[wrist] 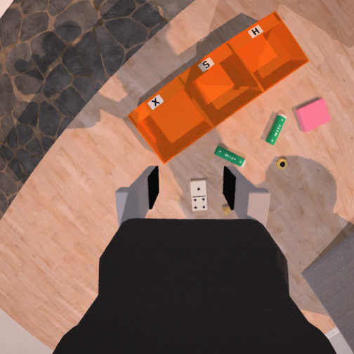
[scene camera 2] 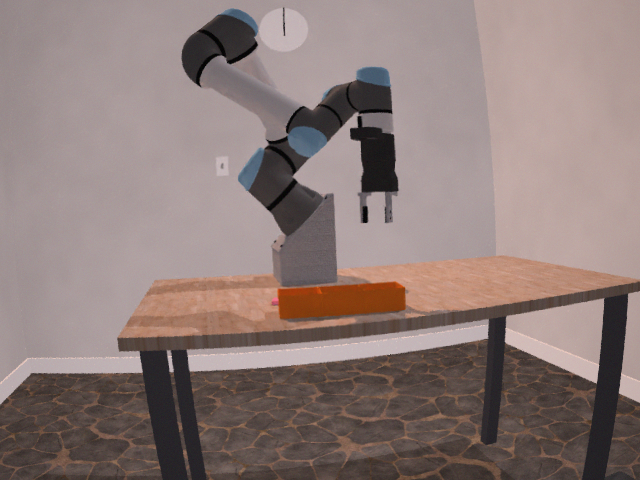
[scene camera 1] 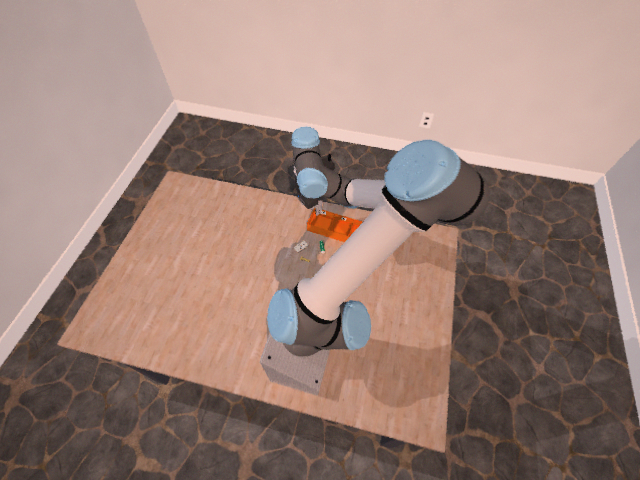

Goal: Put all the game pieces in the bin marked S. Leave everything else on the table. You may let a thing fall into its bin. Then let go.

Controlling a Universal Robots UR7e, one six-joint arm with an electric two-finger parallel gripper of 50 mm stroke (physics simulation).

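Frame: origin at the arm's base, x down, y left, z ahead, level; millimetres.
Seen in the pictures: gripper, between the fingertips: (scene camera 2: 376, 222) (scene camera 1: 314, 208); arm's base, origin of its link: (scene camera 2: 304, 216).
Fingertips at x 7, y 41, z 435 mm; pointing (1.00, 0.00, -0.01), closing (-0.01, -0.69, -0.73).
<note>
Pixels of each thing's top centre, then the offset from my fingertips to it.
- white domino, centre of its top: (scene camera 1: 301, 246) dx +166, dy +42, dz -63 mm
- brass screw, centre of its top: (scene camera 1: 305, 258) dx +160, dy +15, dz -116 mm
- pink block, centre of its top: (scene camera 2: 284, 299) dx +164, dy -185, dz -105 mm
A white domino (scene camera 1: 300, 246) (wrist: 199, 192) with black pips lies flat on the table, beside the row of orange bins. The bin marked S (wrist: 215, 87) is the middle one of three joined bins, between X and H; no object shows inside it. My gripper (scene camera 1: 320, 208) (scene camera 2: 376, 214) (wrist: 190, 179) is open and empty, pointing down high above the table. In the wrist view the domino shows between the two fingers, but far below them. The bin row hides the domino in scene camera 2.
Bin X (wrist: 175, 120) and bin H (wrist: 267, 55) flank S. Two green batteries (wrist: 230, 156) (wrist: 276, 130), a brass screw (scene camera 1: 305, 259) (wrist: 226, 209), a brass nut (wrist: 278, 165) and a pink block (scene camera 2: 274, 301) (wrist: 313, 115) lie on the table. The grey robot base (scene camera 2: 310, 258) stands behind them.
</note>
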